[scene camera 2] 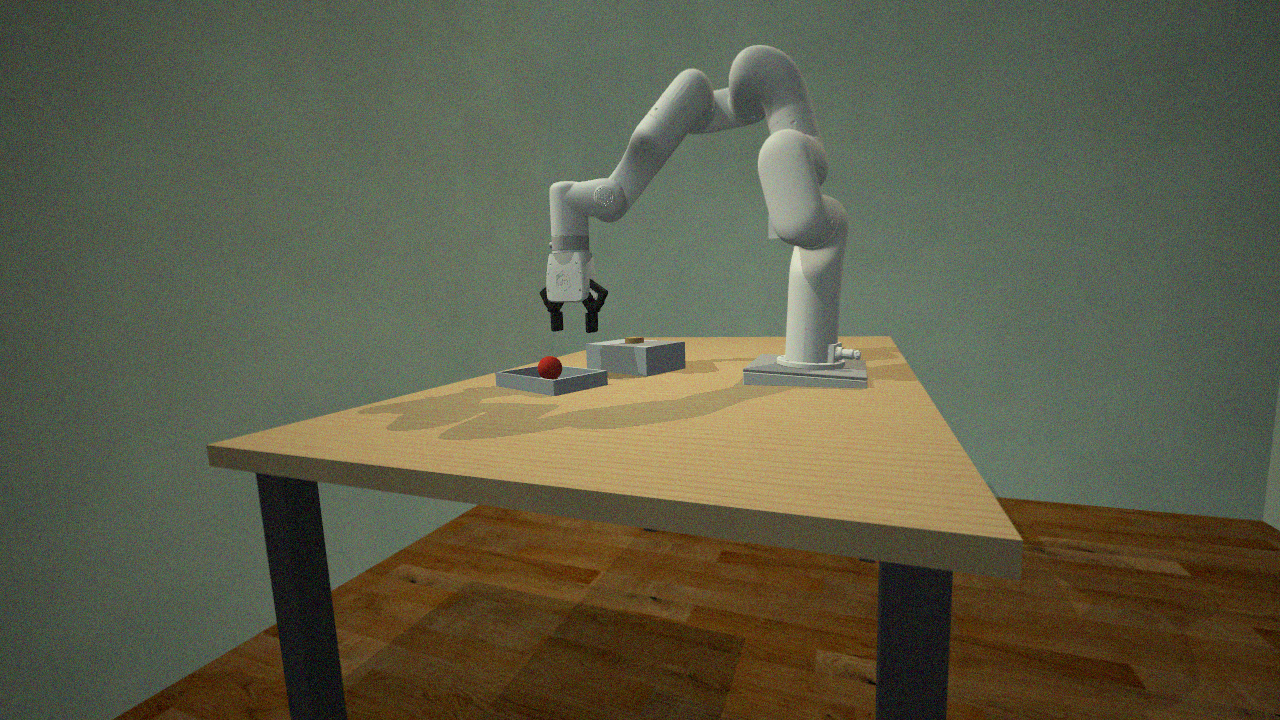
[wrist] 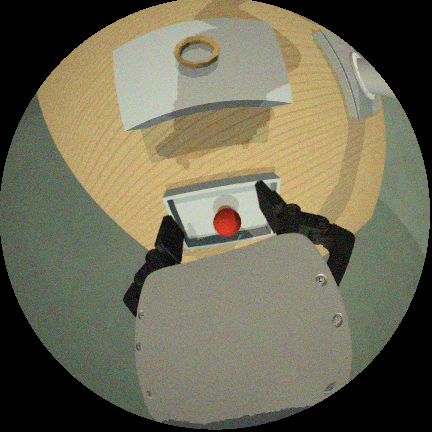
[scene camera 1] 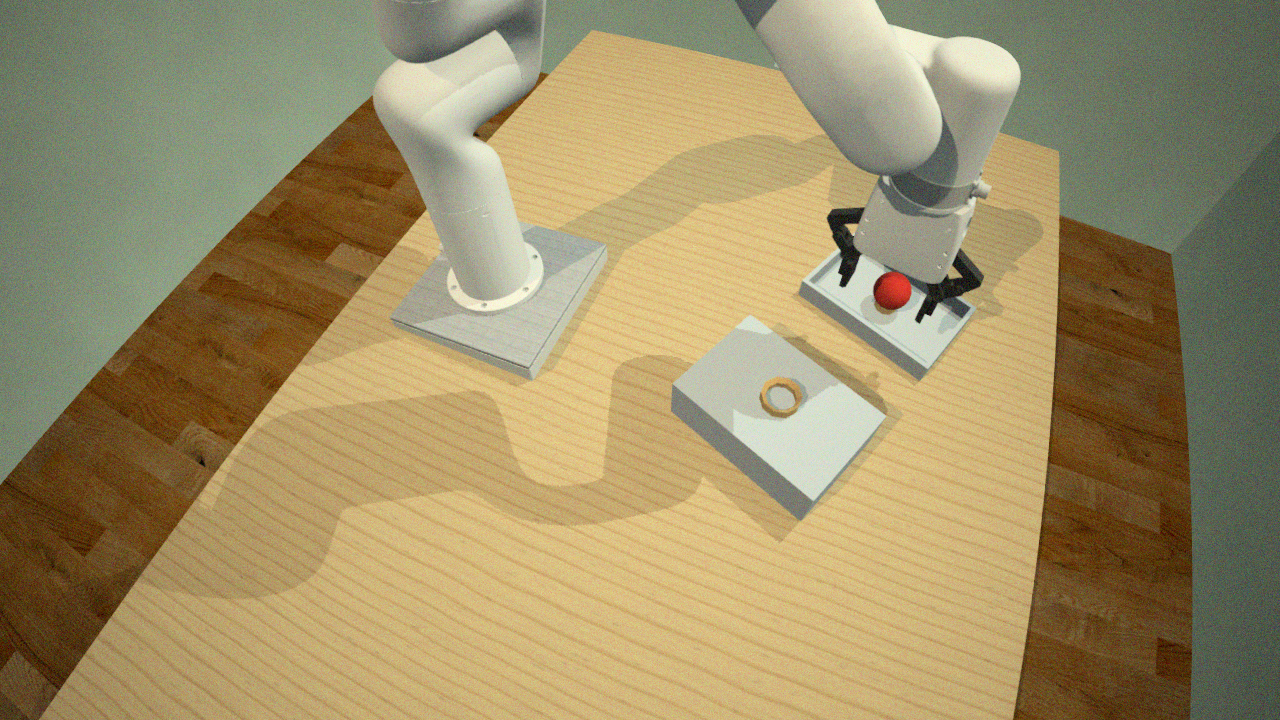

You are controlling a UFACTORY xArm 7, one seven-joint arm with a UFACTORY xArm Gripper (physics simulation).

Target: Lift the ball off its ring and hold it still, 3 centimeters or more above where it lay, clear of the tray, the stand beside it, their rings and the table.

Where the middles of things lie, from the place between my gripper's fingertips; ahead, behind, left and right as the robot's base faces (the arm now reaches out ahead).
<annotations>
The red ball [scene camera 1: 892, 290] lies 80 mm to the left of my hand and 70 mm below it. The rest, counted from my hand: shallow grey tray [scene camera 1: 914, 347] 80 mm to the left, 90 mm below; then grey stand [scene camera 1: 790, 426] 40 mm behind, 160 mm to the right, 60 mm below.
</annotations>
